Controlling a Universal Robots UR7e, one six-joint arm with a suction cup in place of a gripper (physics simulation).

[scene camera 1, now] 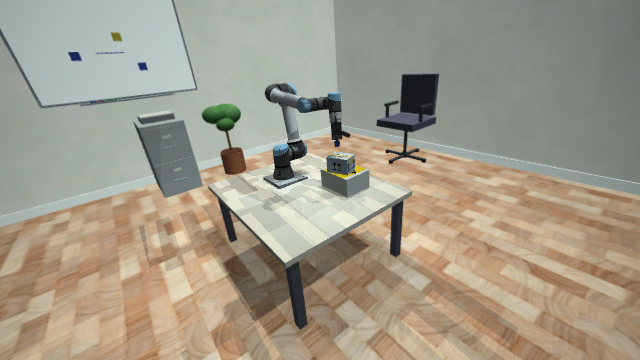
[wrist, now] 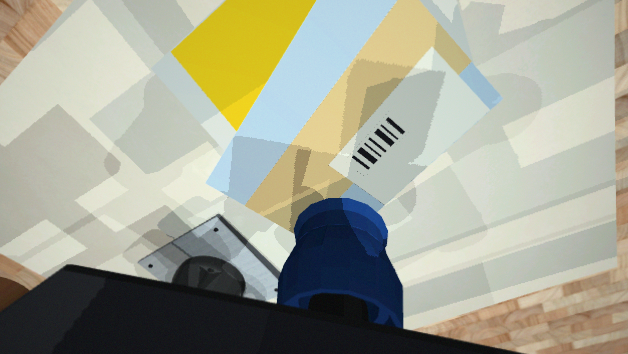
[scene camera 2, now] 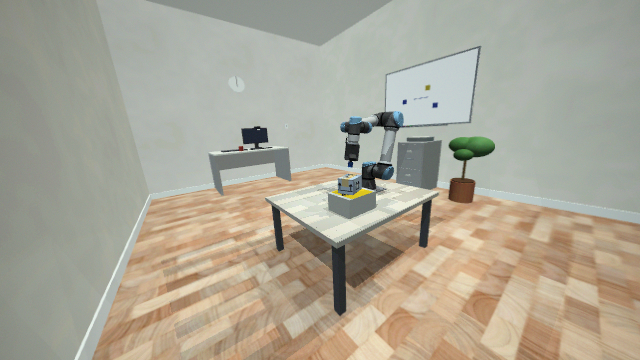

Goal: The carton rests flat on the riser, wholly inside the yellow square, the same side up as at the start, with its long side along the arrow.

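Observation:
The carton (scene camera 1: 337, 164) (scene camera 2: 349, 185) (wrist: 325, 130), light blue-grey with a tan tape band and a barcode label on top, sits flat on the grey riser (scene camera 1: 357, 185) (scene camera 2: 352, 206) (wrist: 180, 82). It stands toward the robot's side of the yellow square (scene camera 1: 359, 169) (scene camera 2: 362, 193) (wrist: 240, 50). In the wrist view its long side looks turned from the square's edges. The arrow is mostly hidden; black bits show beside the carton in the scene views. I cannot tell whether the carton is wholly inside the square. My suction cup (scene camera 1: 337, 143) (scene camera 2: 350, 164) (wrist: 341, 215) is open, above the carton with a visible gap.
The riser stands on the table (scene camera 1: 300, 225) (scene camera 2: 340, 231), close to the robot's base plate (scene camera 1: 295, 180) (wrist: 165, 250). A potted plant (scene camera 1: 233, 161) (scene camera 2: 461, 190), a filing cabinet (scene camera 1: 170, 160) (scene camera 2: 422, 162) and an office chair (scene camera 1: 407, 121) stand away from the table.

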